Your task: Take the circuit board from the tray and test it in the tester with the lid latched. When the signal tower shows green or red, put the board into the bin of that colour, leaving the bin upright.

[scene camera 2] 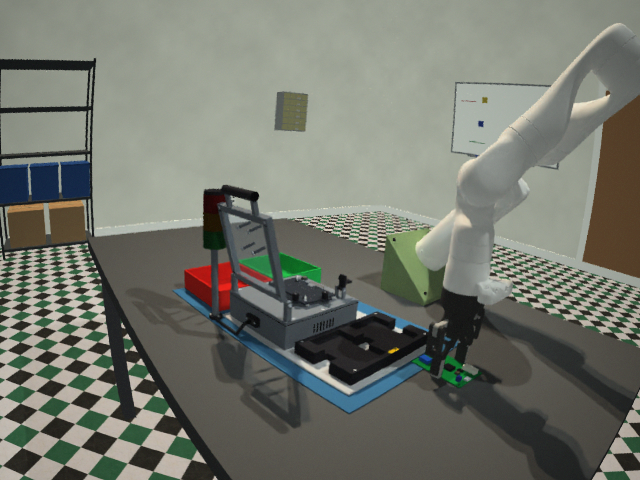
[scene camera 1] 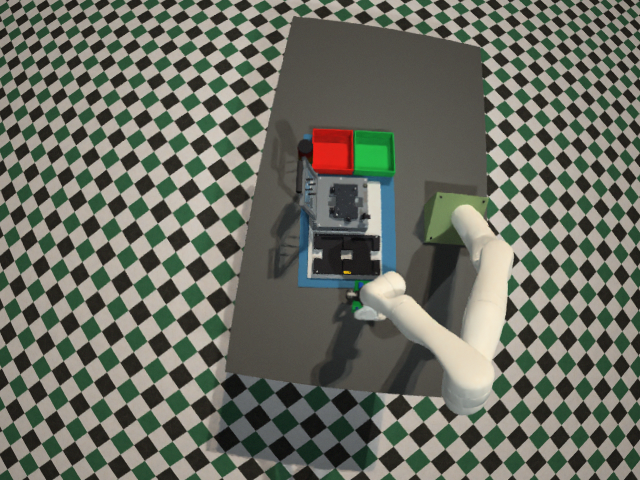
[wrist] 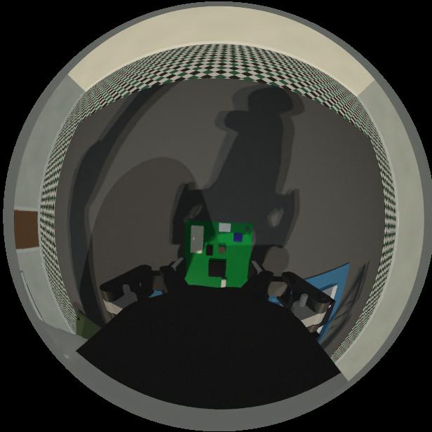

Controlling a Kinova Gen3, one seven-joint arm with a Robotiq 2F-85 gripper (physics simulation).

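Seen in the pictures: gripper, fingertip midpoint: [scene camera 2: 447,369]; arm's base, link origin: [scene camera 2: 428,255] [scene camera 1: 463,216].
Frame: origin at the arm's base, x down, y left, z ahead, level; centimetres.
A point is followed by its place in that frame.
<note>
The green circuit board [scene camera 1: 356,305] @(x 8.2, y 34.4, z 31.1 cm) [scene camera 2: 448,377] @(x 8.2, y 33.7, z 31.5 cm) [wrist: 235,260] lies level beyond the tray's near end; whether it touches the table is unclear. My gripper [scene camera 1: 356,295] @(x 8.5, y 31.6, z 29.0 cm) [scene camera 2: 448,364] @(x 8.5, y 31.6, z 29.0 cm) [wrist: 216,268] points down and is shut on the board's two opposite edges. The black tray [scene camera 1: 330,258] @(x 6.7, y 20.6, z 42.2 cm) [scene camera 2: 361,361] @(x 6.7, y 23.0, z 42.0 cm) has two recesses with no board in them. The grey tester [scene camera 1: 324,214] @(x 2.5, y 7.3, z 46.7 cm) [scene camera 2: 279,326] @(x 3.8, y 10.4, z 50.1 cm) stands behind it, its lid [scene camera 1: 308,193] @(x -7.9, y 4.7, z 52.5 cm) [scene camera 2: 276,258] @(x -8.7, y 10.9, z 51.5 cm) raised and its nest empty. The signal tower [scene camera 1: 305,147] @(x -17.3, y -5.7, z 55.3 cm) [scene camera 2: 213,219] @(x -12.3, y -4.2, z 56.4 cm) looks unlit. The red bin [scene camera 1: 332,152] @(x 7.9, y -18.0, z 47.8 cm) [scene camera 2: 206,286] @(x 4.2, y -13.2, z 54.6 cm) and green bin [scene camera 1: 374,155] [scene camera 2: 305,276] stand upright and empty.
A blue mat [scene camera 1: 387,232] @(x 8.3, y 8.0, z 24.2 cm) [scene camera 2: 351,403] @(x 8.3, y 29.9, z 49.5 cm) [wrist: 327,272] lies under the tray, tester and bins. A green slanted block [scene camera 1: 439,222] @(x 2.0, y 3.0, z 7.9 cm) [scene camera 2: 403,268] @(x 1.3, y 1.8, z 11.4 cm) [wrist: 87,325] stands at the table's right side in the first scene view. The raised lid and the tower are tall obstacles along the left.
</note>
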